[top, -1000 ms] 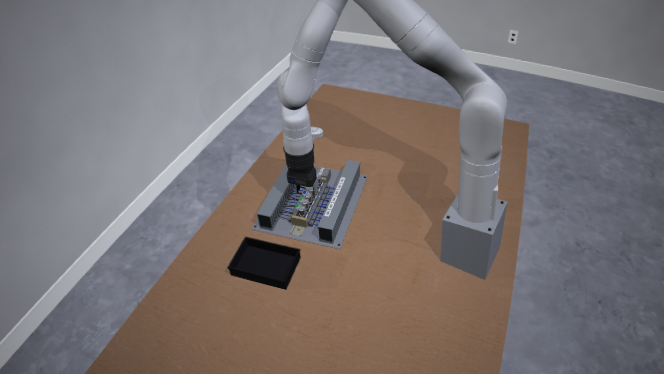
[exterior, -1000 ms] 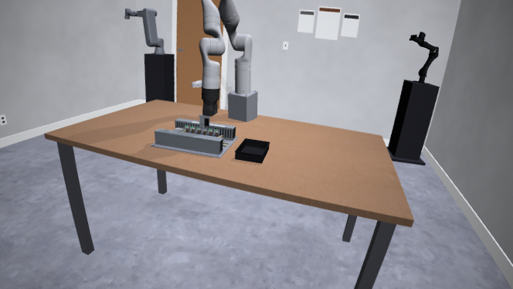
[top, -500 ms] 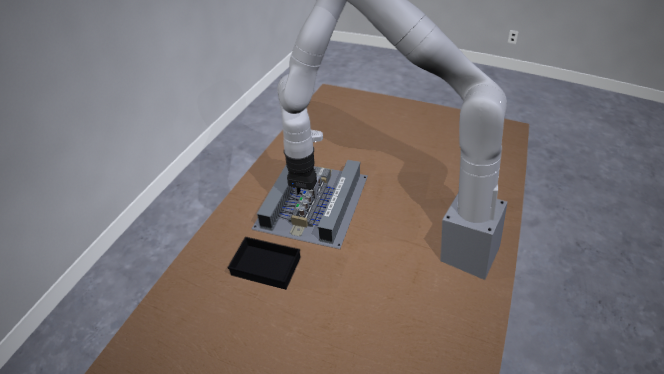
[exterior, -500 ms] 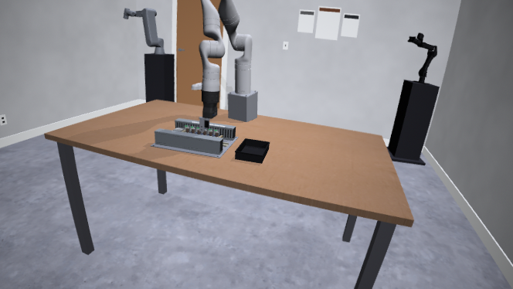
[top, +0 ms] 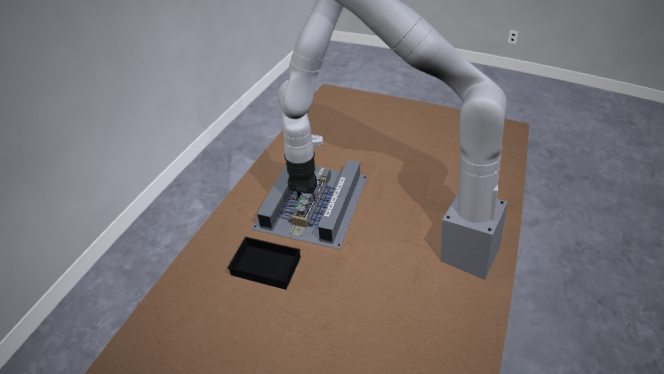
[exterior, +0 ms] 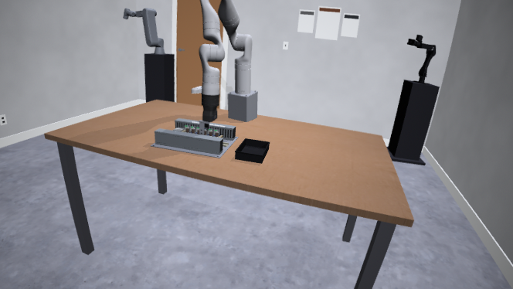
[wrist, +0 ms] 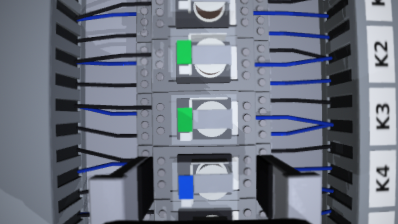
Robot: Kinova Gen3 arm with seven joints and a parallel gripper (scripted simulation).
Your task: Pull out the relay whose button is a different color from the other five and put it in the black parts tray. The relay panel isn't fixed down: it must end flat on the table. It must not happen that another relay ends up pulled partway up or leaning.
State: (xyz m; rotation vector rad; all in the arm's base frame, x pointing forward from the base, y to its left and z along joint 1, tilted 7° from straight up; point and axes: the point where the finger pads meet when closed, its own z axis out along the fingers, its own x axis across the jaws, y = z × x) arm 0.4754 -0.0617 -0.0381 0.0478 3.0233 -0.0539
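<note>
Right now my hand is 20 mm above the k4 relay. The rest, counted from my hand: k2 relay 60 mm to the right, 20 mm below; k3 relay 30 mm to the right, 20 mm below; grey relay panel 40 mm to the right, 30 mm below.
</note>
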